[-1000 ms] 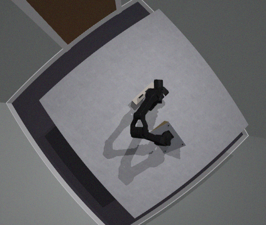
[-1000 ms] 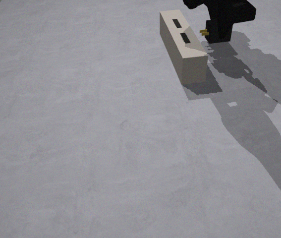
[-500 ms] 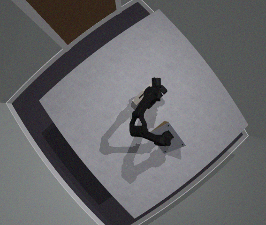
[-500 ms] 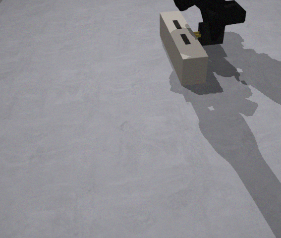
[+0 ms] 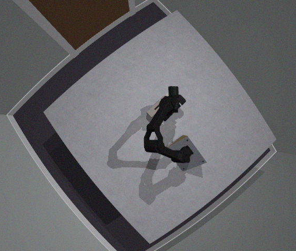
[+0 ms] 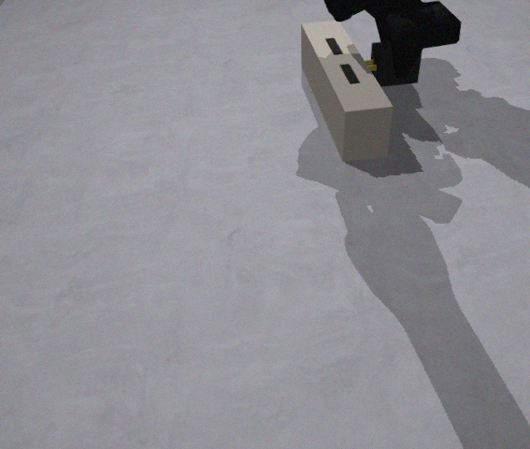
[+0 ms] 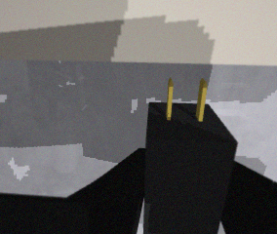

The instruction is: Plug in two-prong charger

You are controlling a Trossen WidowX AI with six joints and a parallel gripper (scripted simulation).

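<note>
Now: gripper tip 20 mm short of the two-prong charger and 10 mm below it.
</note>
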